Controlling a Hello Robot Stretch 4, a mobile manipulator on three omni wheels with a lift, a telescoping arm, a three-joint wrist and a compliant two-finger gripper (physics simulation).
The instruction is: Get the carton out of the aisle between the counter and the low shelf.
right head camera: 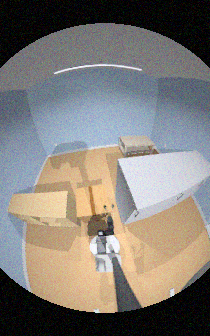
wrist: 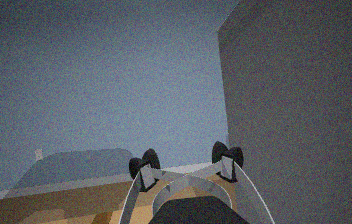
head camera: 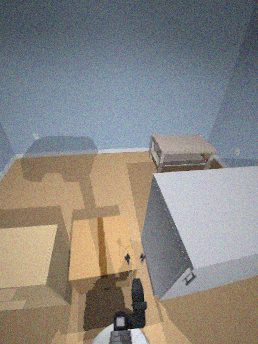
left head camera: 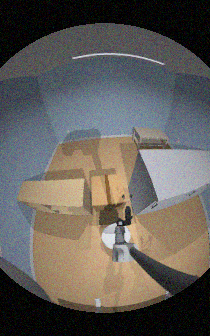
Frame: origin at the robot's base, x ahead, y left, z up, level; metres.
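Seen in the pictures: gripper, between the fingertips: (right head camera: 108, 203) (wrist: 185, 158) (head camera: 134, 253) (left head camera: 126, 193).
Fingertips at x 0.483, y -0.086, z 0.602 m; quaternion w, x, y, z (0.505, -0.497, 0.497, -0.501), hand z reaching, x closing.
Note:
Pixels of each thing's middle, then the offset from my fingertips to it. "spot": a spot on its surface instead. Level surfaces: height alone.
- carton, middle of its body: (head camera: 103, 253) (left head camera: 107, 193) (right head camera: 93, 204) dx +0.179, dy +0.228, dz -0.427 m
- white counter, height of its surface: dz +0.280 m
- tan low shelf, height of its surface: dz -0.021 m
- small pale table, height of its surface: dz -0.180 m
- handle, a spot on its surface: (head camera: 189, 276) spot: dx -0.161, dy -0.261, dz +0.072 m
The carton (head camera: 86, 250) (left head camera: 98, 192) (right head camera: 84, 200) (wrist: 102, 219), light brown with a darker tape strip, stands on the floor between the white counter (head camera: 210, 215) (left head camera: 175, 172) (right head camera: 155, 180) on the right and the tan low shelf (head camera: 25, 250) (left head camera: 55, 192) (right head camera: 40, 204) on the left. My gripper (head camera: 135, 257) (left head camera: 127, 196) (right head camera: 109, 206) (wrist: 185, 158) is open and empty. In the head view it shows over the carton's right edge and the narrow gap beside the counter. In the wrist view the counter's dark side (wrist: 295, 100) rises close on the right. The carton's near side is in shadow.
A small pale table (head camera: 182, 145) (left head camera: 150, 133) (right head camera: 136, 141) stands behind the counter, near the far wall (head camera: 115, 100) (wrist: 125, 85). A handle (head camera: 189, 276) sticks out from the counter's near face. My wrist and arm are close to the carton's near side.

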